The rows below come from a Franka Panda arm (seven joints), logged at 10 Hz.
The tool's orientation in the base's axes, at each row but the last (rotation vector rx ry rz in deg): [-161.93, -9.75, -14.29]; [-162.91, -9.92, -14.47]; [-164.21, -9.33, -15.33]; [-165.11, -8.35, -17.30]
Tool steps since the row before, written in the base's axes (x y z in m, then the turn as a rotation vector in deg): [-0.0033, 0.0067, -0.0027, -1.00, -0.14, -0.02]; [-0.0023, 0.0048, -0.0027, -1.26, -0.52, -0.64]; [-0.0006, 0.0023, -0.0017, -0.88, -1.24, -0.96]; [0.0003, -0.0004, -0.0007, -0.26, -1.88, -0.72]
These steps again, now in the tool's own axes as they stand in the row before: [-0.0031, -0.0061, 0.0041, -0.99, 0.00, -0.18]; [-0.0023, -0.0042, 0.0036, -1.40, 0.49, 0.26]; [-0.0007, -0.0019, 0.0021, -1.16, 1.31, 0.44]; [0.0001, 0.0006, 0.0006, -0.55, 1.95, 0.17]
